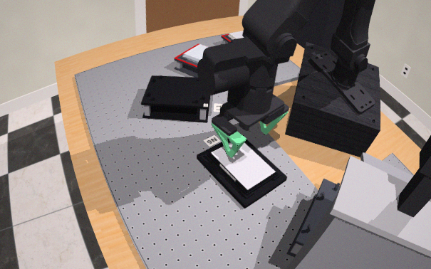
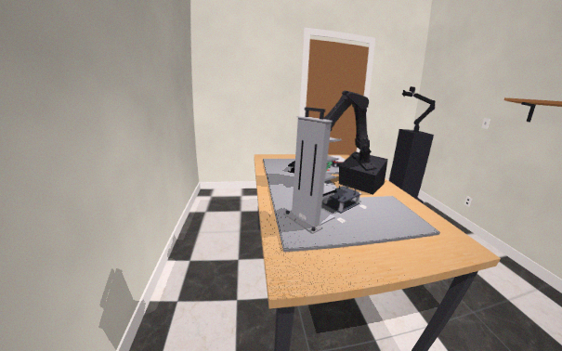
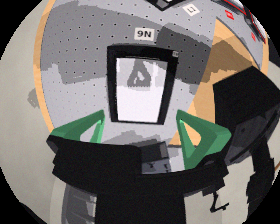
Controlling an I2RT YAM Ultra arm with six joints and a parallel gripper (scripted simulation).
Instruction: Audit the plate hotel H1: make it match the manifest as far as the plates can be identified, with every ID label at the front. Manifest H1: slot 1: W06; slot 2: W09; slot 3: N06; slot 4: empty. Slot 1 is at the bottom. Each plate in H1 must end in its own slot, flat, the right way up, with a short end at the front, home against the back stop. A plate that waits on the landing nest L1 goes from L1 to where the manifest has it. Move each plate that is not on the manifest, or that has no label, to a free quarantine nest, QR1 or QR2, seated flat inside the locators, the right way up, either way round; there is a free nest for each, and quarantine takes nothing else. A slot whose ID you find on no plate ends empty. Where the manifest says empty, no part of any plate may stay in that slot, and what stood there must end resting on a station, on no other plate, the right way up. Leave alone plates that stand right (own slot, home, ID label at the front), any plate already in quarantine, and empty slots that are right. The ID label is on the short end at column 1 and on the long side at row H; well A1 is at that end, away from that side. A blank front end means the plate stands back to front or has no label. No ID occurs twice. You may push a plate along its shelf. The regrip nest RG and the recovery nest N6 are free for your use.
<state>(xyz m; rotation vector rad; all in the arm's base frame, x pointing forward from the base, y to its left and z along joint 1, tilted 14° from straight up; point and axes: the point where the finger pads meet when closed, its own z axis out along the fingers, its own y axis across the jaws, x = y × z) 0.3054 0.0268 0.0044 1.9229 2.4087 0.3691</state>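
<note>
The flat black nest N6 is 8 cm below my hand. From my hand the other things lie so: tag L1: 20 cm to the right, 9 cm below, 5 cm behind; black landing nest L1: 26 cm to the right, 4 cm below, 4 cm ahead; N6 tag: 10 cm to the right, 9 cm below, 2 cm ahead.
</note>
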